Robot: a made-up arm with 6 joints. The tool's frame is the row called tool.
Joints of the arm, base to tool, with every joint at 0 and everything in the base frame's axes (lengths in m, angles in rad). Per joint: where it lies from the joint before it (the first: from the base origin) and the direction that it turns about. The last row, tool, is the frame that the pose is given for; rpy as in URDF.
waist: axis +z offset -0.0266 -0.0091 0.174
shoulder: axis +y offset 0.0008 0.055 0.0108
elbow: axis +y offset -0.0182 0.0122 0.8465
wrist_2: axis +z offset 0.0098 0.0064 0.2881
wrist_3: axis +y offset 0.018 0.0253 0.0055
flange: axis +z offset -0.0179 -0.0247 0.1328
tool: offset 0.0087 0.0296 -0.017 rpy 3.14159 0 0
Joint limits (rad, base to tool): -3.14..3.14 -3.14..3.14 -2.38..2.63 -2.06..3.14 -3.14..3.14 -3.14..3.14
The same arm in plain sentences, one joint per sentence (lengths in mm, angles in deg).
The arm has six revolute joints in a row. What follows holds with every joint at zero, and every direction is one of the base frame's.
Joint 1 lies 26.6 mm along -x and 9.1 mm along -y and 174 mm along +z from the base frame's origin and turns about +z, from -179.91 to 179.91 deg.
Joint 2 lies 0.8 mm along +x and 55 mm along +y and 10.8 mm along +z from joint 1 and turns about +y, from -179.91 to 179.91 deg.
Joint 3 lies 18.2 mm along -x and 12.2 mm along +y and 846.5 mm along +z from joint 2 and turns about +y, from -136.36 to 150.69 deg.
Joint 4 lies 9.8 mm along +x and 6.4 mm along +y and 288.1 mm along +z from joint 3 and turns about +z, from -118.03 to 179.91 deg.
Joint 5 lies 18 mm along +x and 25.3 mm along +y and 5.5 mm along +z from joint 4 and turns about +y, from -179.91 to 179.91 deg.
Joint 6 lies 17.9 mm along -x and 24.7 mm along -y and 132.8 mm along +z from joint 5 and turns about +z, from -179.91 to 179.91 deg.
The tool frame, which is the frame that the pose is given for, lies 8.7 mm along +x and 29.6 mm along +y and 17 mm along -z from joint 6; its axes are the base frame's turned by roll 180, pitch 0 and yaw 0 deg (as in URDF: about the fixed x, then y, then z).

